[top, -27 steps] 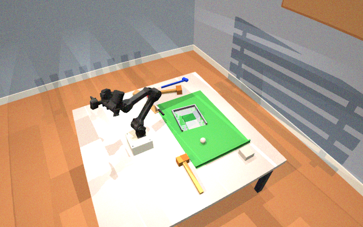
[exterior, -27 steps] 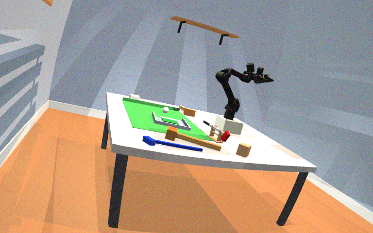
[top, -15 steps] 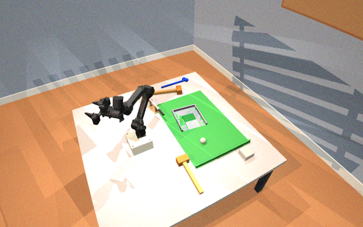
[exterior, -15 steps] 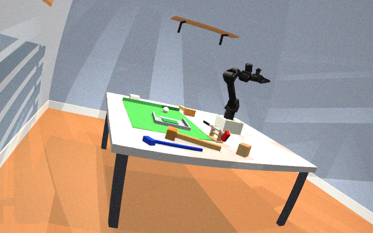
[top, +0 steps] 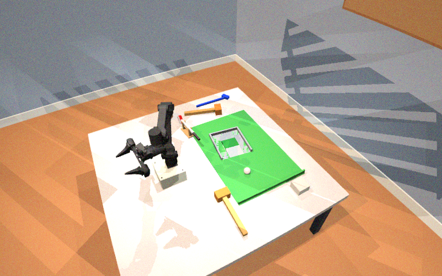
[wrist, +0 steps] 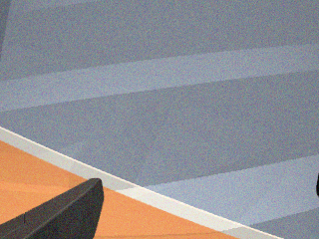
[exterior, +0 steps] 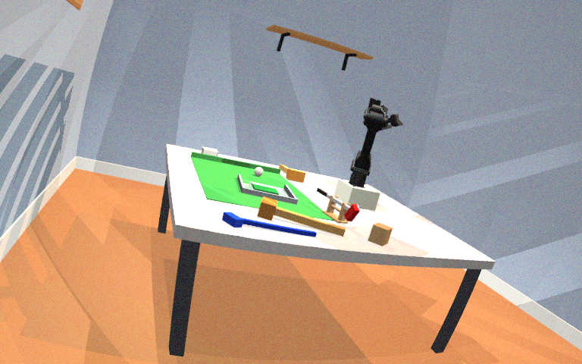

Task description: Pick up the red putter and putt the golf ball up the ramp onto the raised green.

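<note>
Right now my gripper tip is 52 cm to the right of the wooden stand, 46 cm short of it and 38 cm above it. The rest, counted from my gripper tip: green mat (73 cm ahead, 42 cm below, 20 cm to the left); wooden cube (75 cm to the left, 39 cm below, 38 cm ahead); white golf ball (66 cm ahead, 39 cm below, 1 cm to the left).
</note>
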